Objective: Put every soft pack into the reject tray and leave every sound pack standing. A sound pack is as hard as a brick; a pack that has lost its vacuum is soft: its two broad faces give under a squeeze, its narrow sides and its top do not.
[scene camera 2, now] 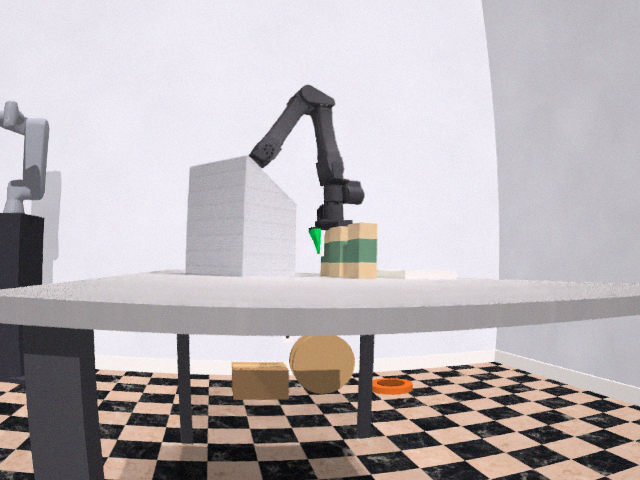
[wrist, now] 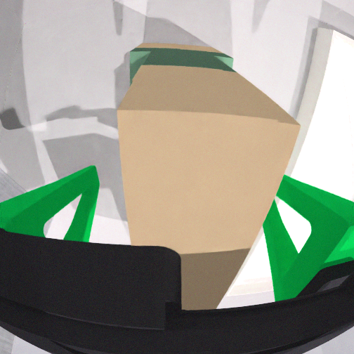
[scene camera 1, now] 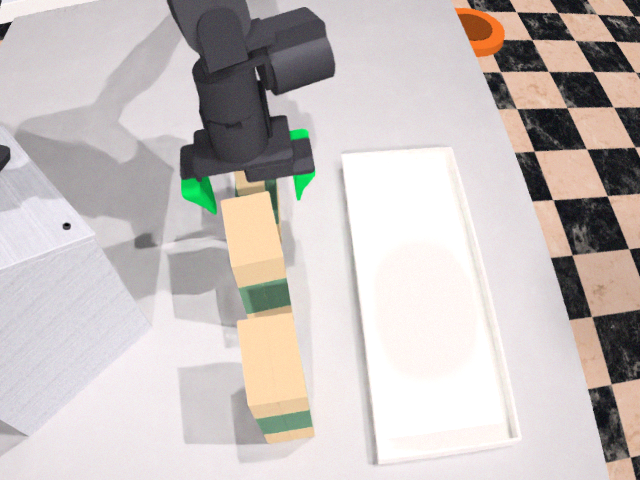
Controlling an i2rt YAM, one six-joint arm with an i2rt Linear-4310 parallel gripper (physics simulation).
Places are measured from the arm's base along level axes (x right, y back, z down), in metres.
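Pixels of known places: arm's base at its link origin: (scene camera 2: 242, 185).
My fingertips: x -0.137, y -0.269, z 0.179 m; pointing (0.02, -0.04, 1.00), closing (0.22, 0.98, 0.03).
For each thing: its top centre in the pictures, then the offset to it from my fingertips. Level surfaces: height alone.
- front pack at its top centre: (scene camera 1: 270, 357) (scene camera 2: 362, 224) dx +0.218, dy -0.050, dz -0.073 m
- middle pack at its top centre: (scene camera 1: 250, 227) (scene camera 2: 342, 227) dx +0.084, dy -0.015, dz -0.073 m
- further pack at its top centre: (scene camera 1: 246, 155) dx -0.025, dy +0.008, dz -0.054 m
- white reject tray at its top centre: (scene camera 1: 424, 280) (scene camera 2: 402, 270) dx +0.069, dy -0.196, dz +0.045 m
- table at its surface level: dz +0.067 m
The front pack (scene camera 1: 271, 361) (scene camera 2: 361, 250), tan with a green band, stands upright. The middle pack (scene camera 1: 253, 232) (scene camera 2: 336, 252) (wrist: 200, 185) stands upright behind it, turned slightly. A further pack (scene camera 1: 250, 183) is mostly hidden behind the middle pack and under the gripper; its pose is unclear. My gripper (scene camera 1: 257, 205) (wrist: 176, 174) is open, its green fingers spread wide. It hangs at the far end of the middle pack; in the wrist view one finger shows on each side of that pack with gaps. The white reject tray (scene camera 1: 423, 206) (scene camera 2: 429, 274) (wrist: 330, 125) holds no pack. Softness cannot be seen.
A large grey block (scene camera 1: 67, 320) (scene camera 2: 217, 222) stands on the table (scene camera 1: 392, 77) (scene camera 2: 439, 299) to the left of the packs. The tray's low walls run along the right side of the row. An orange ring (scene camera 1: 495, 43) (scene camera 2: 405, 387) lies on the floor.
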